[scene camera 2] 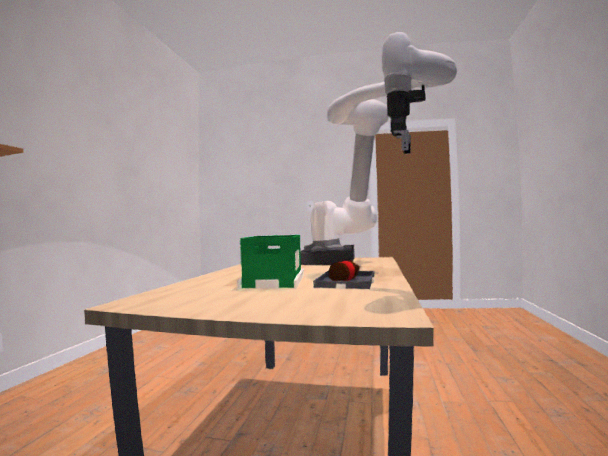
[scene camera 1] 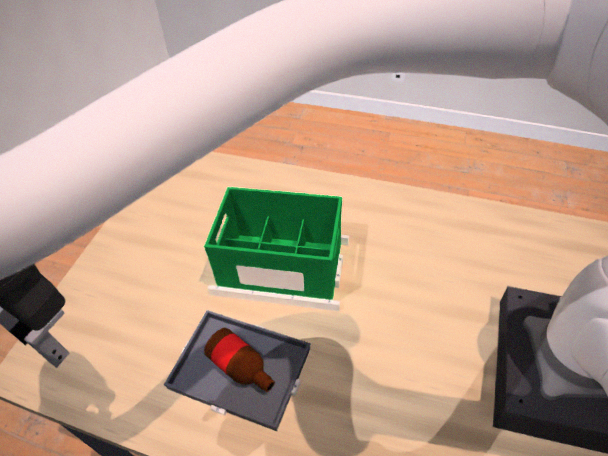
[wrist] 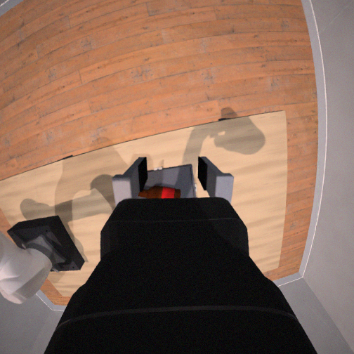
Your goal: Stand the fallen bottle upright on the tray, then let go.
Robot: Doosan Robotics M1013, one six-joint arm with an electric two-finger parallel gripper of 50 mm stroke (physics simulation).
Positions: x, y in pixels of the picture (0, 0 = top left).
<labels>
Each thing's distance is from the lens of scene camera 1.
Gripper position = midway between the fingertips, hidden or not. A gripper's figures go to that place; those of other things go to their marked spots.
my gripper point(scene camera 1: 45, 347): 0.62 m
brown bottle point(scene camera 1: 230, 353): 0.97 m
</labels>
